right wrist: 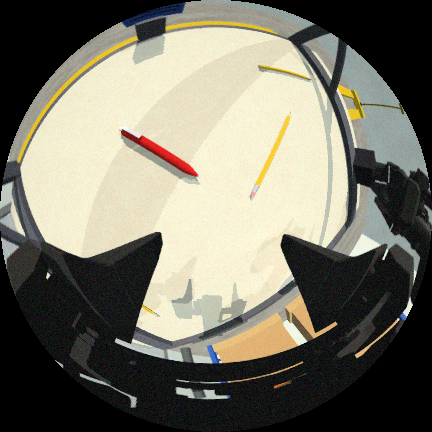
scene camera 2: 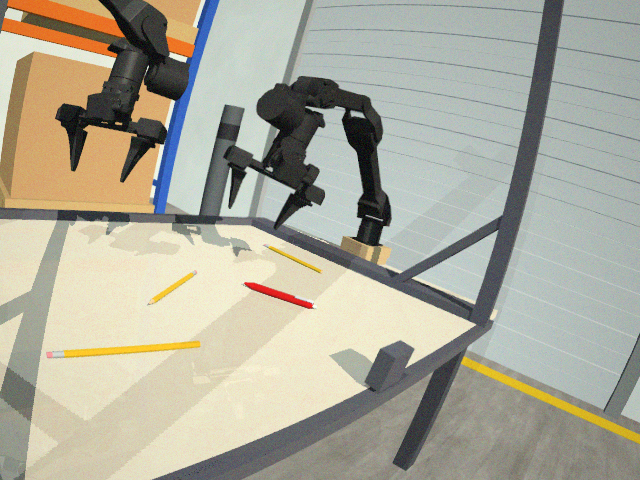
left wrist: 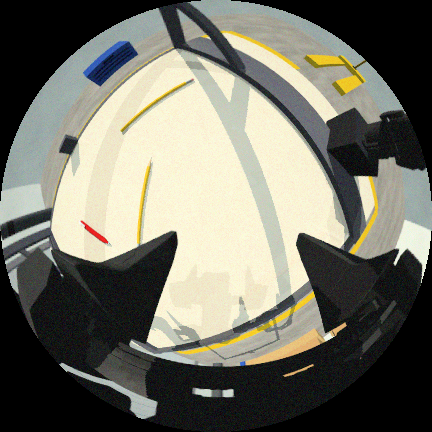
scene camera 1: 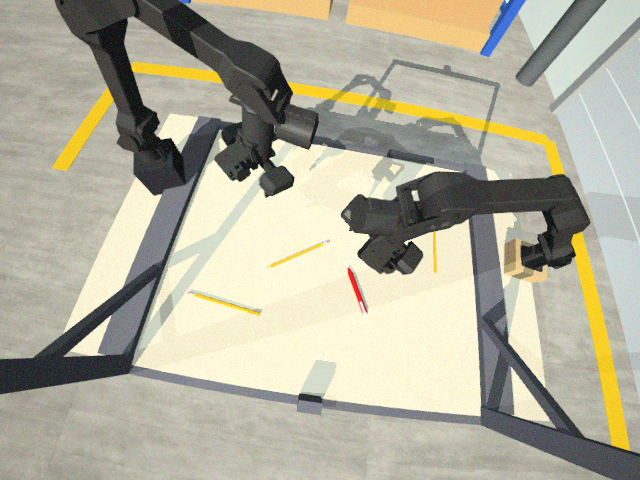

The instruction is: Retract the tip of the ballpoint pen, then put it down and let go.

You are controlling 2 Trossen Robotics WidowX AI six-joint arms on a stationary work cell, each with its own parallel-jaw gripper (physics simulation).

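Seen in the pictures: left gripper, between the fingertips: (right wrist: 372, 192) (scene camera 2: 96, 176) (left wrist: 240, 238) (scene camera 1: 255, 183); right gripper, between the fingertips: (right wrist: 224, 240) (scene camera 2: 252, 218) (scene camera 1: 365, 243); left arm's base, origin of its link: (right wrist: 374, 169) (left wrist: 368, 140) (scene camera 1: 152, 155); right arm's base, origin of its link: (scene camera 2: 367, 242) (scene camera 1: 531, 258).
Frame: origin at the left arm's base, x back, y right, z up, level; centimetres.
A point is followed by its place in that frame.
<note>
A red ballpoint pen (scene camera 1: 356, 289) {x -43.4, y 46.3, z -9.4 cm} (scene camera 2: 279, 295) {x -43.0, y 46.8, z -9.9 cm} (left wrist: 95, 232) {x -42.9, y 44.7, z -9.8 cm} (right wrist: 165, 154) {x -43.5, y 45.1, z -9.4 cm} with a white clip lies flat on the cream table top (scene camera 1: 403, 356) {x -49.7, y 65.1, z -10.6 cm} (scene camera 2: 289, 392) {x -16.6, y 58.1, z -10.6 cm}. Its pointed end faces the arms' side of the table, its clip end the opposite side. The views are too coarse to tell whether the writing tip is out. My right gripper (scene camera 2: 253, 218) {x -46.2, y 37.8, z 0.7 cm} (right wrist: 224, 240) {x -46.2, y 37.8, z 0.7 cm} is open and empty, above the table; the pen lies beyond its fingertips in its wrist view. My left gripper (scene camera 2: 98, 175) {x -24.9, y 18.3, z 4.2 cm} (left wrist: 240, 238) {x -24.9, y 18.3, z 4.2 cm} is open and empty, high above the table and farther from the pen.
Three yellow pencils lie around the pen: one in the middle (scene camera 1: 298, 254) {x -31.5, y 33.1, z -10.0 cm} (scene camera 2: 173, 287) {x -30.3, y 33.5, z -10.1 cm}, one at the left (scene camera 1: 224, 303) {x -10.6, y 40.9, z -10.0 cm} (scene camera 2: 124, 349) {x -9.7, y 40.7, z -10.0 cm}, one near the right rail (scene camera 1: 434, 253) {x -69.0, y 42.6, z -10.1 cm} (scene camera 2: 293, 259) {x -70.0, y 40.1, z -10.4 cm}. A dark block (scene camera 1: 310, 403) {x -25.1, y 66.9, z -4.9 cm} (scene camera 2: 390, 365) {x -22.2, y 67.4, z -6.2 cm} stands on the table's edge.
</note>
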